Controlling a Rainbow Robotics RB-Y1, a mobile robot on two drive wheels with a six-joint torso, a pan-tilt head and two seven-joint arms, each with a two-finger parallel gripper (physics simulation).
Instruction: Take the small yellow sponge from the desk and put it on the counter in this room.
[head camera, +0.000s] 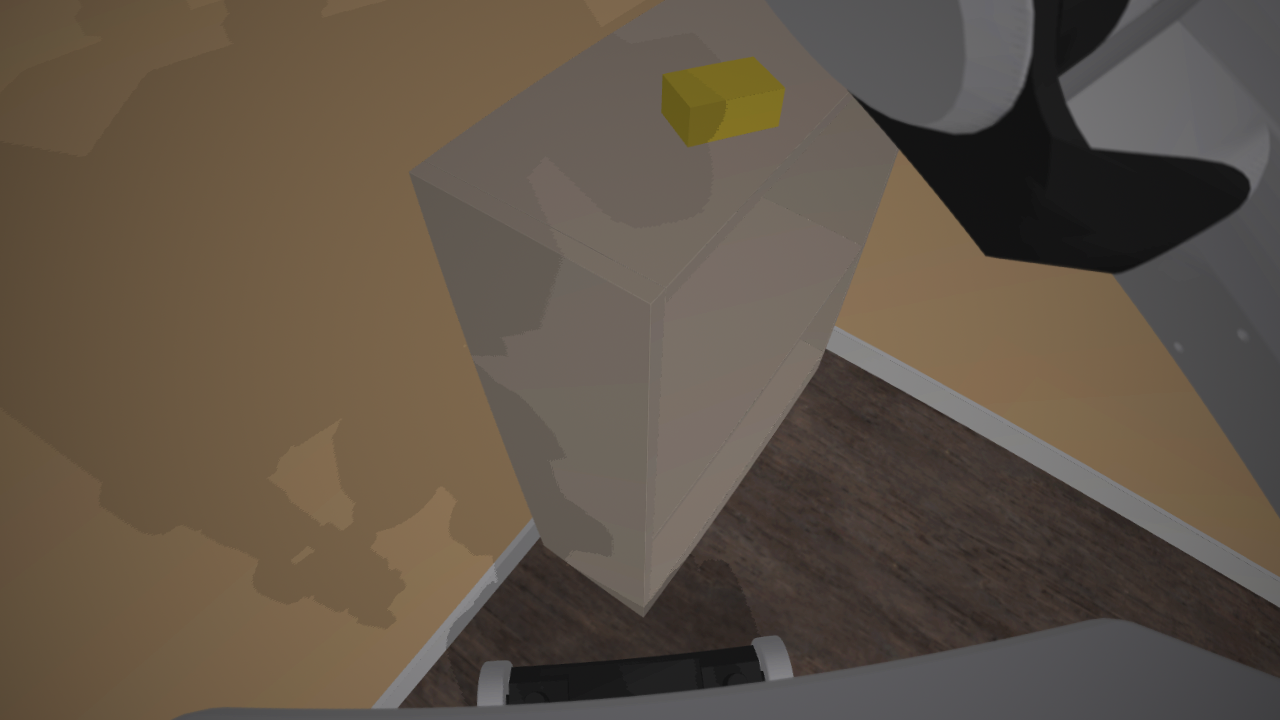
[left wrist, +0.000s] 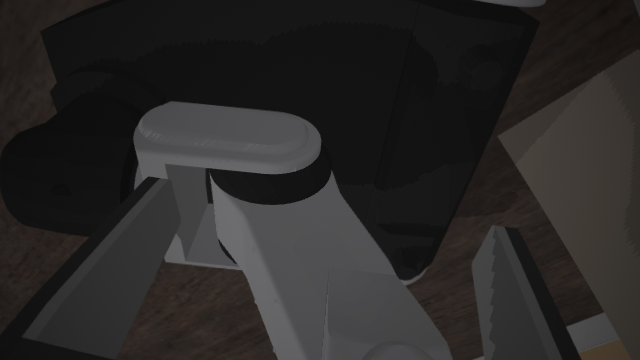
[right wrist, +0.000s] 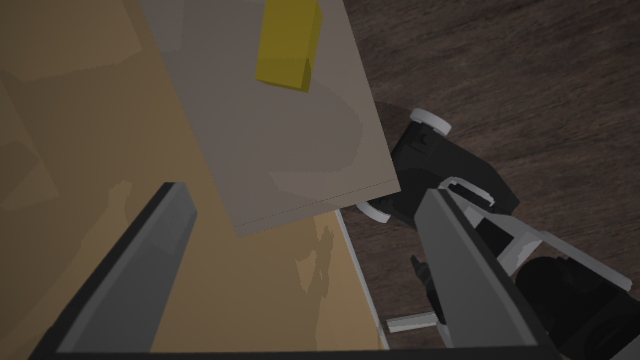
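Where they show: left gripper, fingertip midpoint: (left wrist: 325, 223) (right wrist: 424, 263); right gripper, fingertip midpoint: (right wrist: 309, 200); robot's base at its link origin: (right wrist: 397, 164).
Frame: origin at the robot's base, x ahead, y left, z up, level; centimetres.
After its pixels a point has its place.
The small yellow sponge (head camera: 725, 102) {x 38.7, y -12.1, z 110.4 cm} (right wrist: 286, 40) {x 41.9, y -12.7, z 110.6 cm} lies flat on top of a tall beige box-shaped piece of furniture (head camera: 572, 223) {x 28.2, y 2.5, z 106.1 cm} (right wrist: 225, 125) {x 47.0, y 1.7, z 106.1 cm}. The frames do not tell whether this is the desk or the counter; no second such piece shows. In the right wrist view the sponge is cut off by the upper edge. My right gripper (right wrist: 309, 200) {x 29.1, y -4.5, z 132.5 cm} is open and empty, apart from the sponge, with the sponge beyond its fingertips. My left gripper (left wrist: 325, 223) {x -17.6, y 22.9, z 54.5 cm} is open and empty, pointing down past parts of my own body; the sponge does not show in the left wrist view.
My right arm (head camera: 1092, 205) {x -6.5, y -6.6, z 139.2 cm} fills the upper right of the head view. My dark wheeled base (head camera: 626, 676) {x 4.1, y 1.5, z 19.1 cm} (left wrist: 300, 75) {x -20.6, y 11.7, z 17.0 cm} (right wrist: 460, 160) {x -20.6, y -17.4, z 16.9 cm} stands close to the furniture's near corner. Tan walls with white skirting (head camera: 1056, 456) {x 41.8, y -110.0, z 7.7 cm} meet the dark wood floor (head camera: 859, 474) {x 47.2, y -59.1, z 0.1 cm} behind and beside the furniture.
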